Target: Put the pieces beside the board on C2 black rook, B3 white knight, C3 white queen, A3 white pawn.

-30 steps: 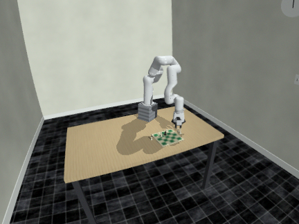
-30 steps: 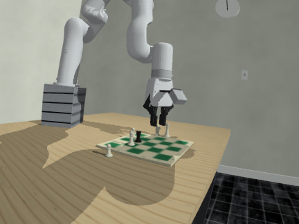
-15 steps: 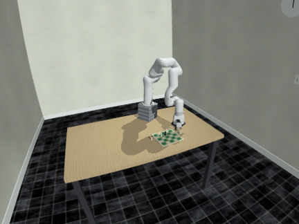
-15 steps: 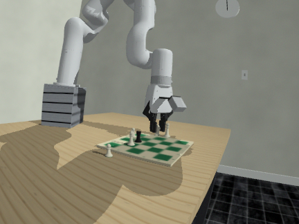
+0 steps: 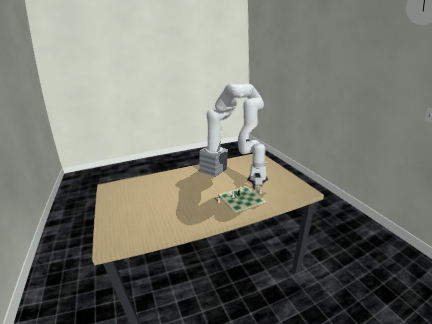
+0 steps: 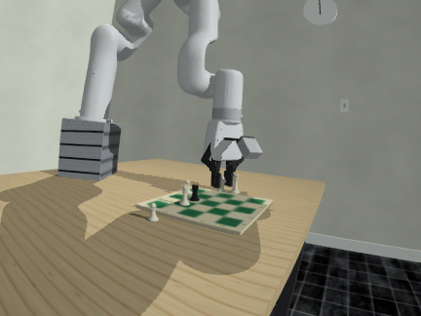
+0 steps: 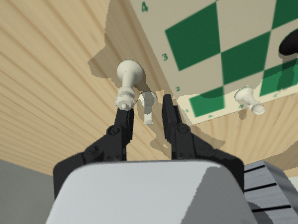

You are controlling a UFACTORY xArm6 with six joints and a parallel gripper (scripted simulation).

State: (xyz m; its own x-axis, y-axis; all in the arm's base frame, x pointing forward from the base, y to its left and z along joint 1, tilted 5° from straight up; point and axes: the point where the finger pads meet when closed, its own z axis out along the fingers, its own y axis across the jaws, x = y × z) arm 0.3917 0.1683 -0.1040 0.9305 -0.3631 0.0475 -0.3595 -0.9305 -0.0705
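Now: hand 13 cm to the left of the chessboard, 5 cm short of it and 3 cm above it. The rest, counted from my hand: white knight 18 cm to the right, 2 cm ahead; then black rook 14 cm to the right, 1 cm below, 1 cm ahead.
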